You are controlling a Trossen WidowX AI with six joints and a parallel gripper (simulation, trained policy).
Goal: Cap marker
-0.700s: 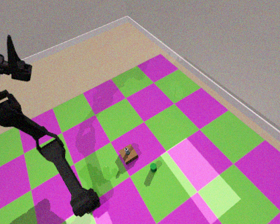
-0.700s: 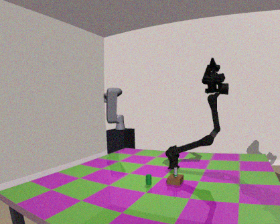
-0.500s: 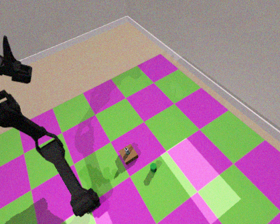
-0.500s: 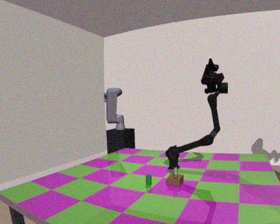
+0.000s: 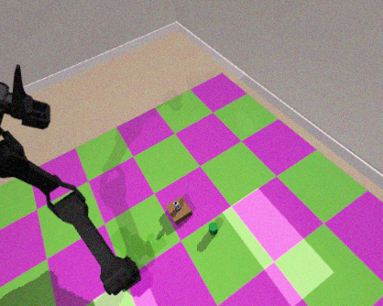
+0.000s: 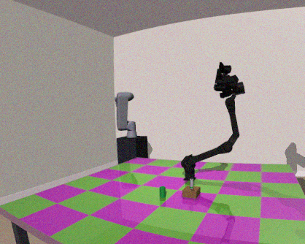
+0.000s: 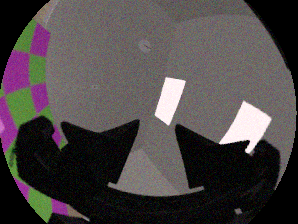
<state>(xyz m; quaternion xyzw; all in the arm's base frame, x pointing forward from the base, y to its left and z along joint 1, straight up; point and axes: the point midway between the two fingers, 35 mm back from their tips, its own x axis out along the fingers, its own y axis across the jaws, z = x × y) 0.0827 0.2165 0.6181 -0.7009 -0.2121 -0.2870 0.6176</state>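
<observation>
Right now my gripper tip is 610 mm above the green cap, 250 mm to the left of it and 210 mm short of it. From my gripper tip the other things lie so: brown holder block 620 mm below, 140 mm ahead, 120 mm to the right.
</observation>
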